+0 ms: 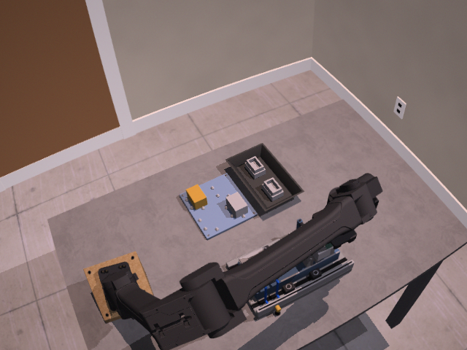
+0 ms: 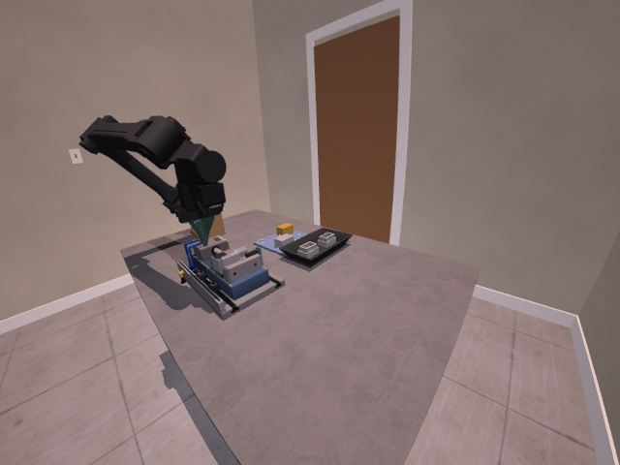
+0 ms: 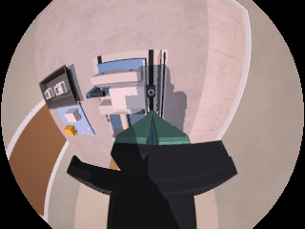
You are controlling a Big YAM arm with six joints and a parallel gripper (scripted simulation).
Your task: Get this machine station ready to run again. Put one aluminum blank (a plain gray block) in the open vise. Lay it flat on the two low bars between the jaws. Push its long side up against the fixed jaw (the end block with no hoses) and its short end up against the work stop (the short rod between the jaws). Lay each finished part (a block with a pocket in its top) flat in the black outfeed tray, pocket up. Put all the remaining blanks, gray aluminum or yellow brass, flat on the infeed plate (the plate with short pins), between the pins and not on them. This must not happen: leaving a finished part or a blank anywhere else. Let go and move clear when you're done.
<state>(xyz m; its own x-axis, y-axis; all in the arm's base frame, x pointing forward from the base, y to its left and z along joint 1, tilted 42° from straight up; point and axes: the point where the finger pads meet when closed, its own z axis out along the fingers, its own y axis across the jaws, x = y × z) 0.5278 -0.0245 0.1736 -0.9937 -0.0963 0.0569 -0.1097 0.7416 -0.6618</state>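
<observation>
Right now my hand is 6 cm past the gray rail, 3 cm to the left of it and 13 cm above it. From my hand the other things lie so: yellow brass blank 24 cm behind, 38 cm to the left, 14 cm below; then blue vise 7 cm behind, 6 cm to the left, 12 cm below.
</observation>
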